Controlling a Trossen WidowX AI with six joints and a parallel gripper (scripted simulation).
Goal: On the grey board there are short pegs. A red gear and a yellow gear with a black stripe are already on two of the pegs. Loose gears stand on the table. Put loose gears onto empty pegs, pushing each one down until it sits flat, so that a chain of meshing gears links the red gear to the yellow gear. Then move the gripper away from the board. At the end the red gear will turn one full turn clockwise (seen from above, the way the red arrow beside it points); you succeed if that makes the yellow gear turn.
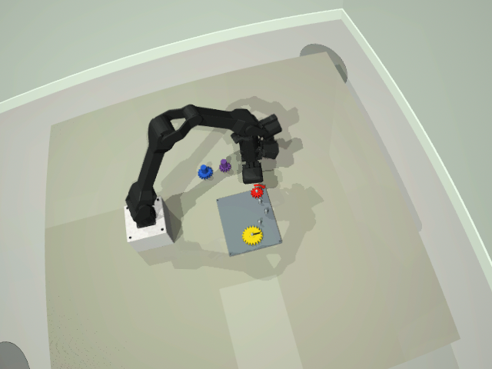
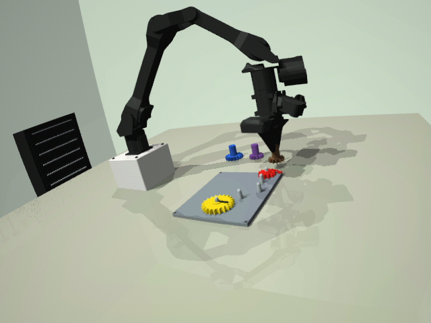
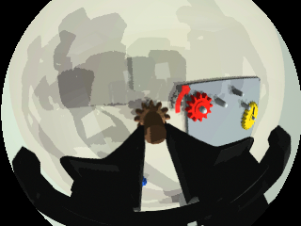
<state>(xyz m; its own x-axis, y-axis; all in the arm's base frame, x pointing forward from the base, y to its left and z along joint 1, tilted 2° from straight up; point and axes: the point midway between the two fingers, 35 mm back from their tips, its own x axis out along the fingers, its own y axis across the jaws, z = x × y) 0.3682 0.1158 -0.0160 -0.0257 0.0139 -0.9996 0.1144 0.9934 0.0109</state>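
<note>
My gripper tip is 1 cm short of the red arrow, 4 cm to the left of it and 4 cm above it. From my gripper tip the other things lie so: purple gear 9 cm behind, 7 cm to the left, 3 cm below; then brown gear 1 cm below; then red gear 7 cm to the right, 3 cm below.
</note>
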